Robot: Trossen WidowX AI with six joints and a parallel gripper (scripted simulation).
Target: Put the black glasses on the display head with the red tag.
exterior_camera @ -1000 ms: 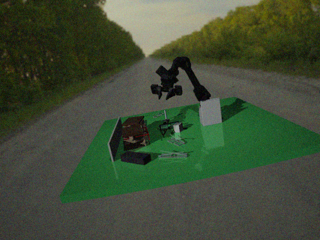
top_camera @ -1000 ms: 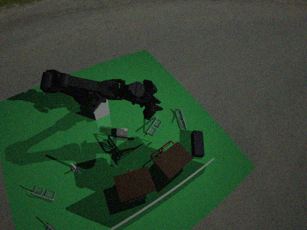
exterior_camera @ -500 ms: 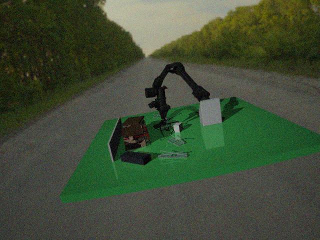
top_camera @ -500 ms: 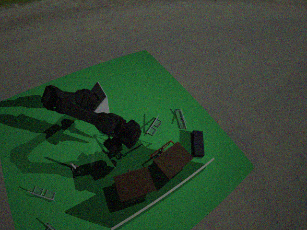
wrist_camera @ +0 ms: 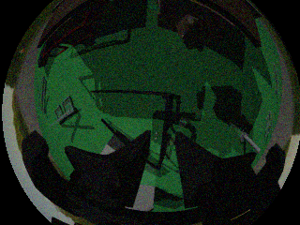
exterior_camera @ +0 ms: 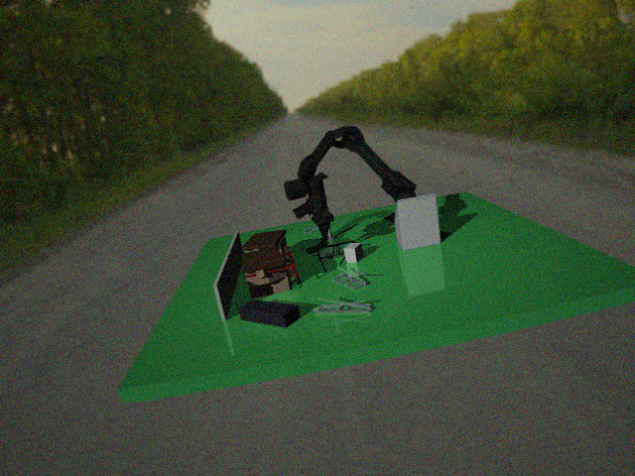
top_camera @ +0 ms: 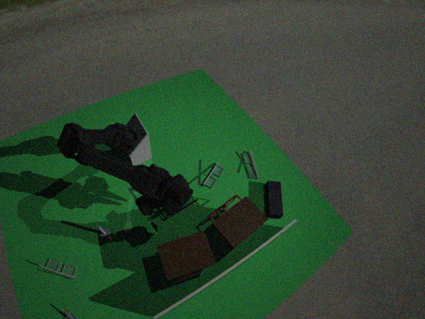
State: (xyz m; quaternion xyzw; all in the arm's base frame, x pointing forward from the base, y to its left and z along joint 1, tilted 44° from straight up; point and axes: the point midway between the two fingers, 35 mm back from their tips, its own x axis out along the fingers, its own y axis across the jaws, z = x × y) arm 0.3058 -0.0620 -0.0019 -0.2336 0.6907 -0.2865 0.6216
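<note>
Now: gripper tip 60 mm past the small peg, 240 mm to the left of it and 50 mm above it. From my gripper tip the other things lie so: white cube 80 mm behind, 80 mm to the left, 50 mm below; white backboard 330 mm ahead, 40 mm to the left, 20 mm below; display head 180 mm ahead, 50 mm to the right, 20 mm below.
</note>
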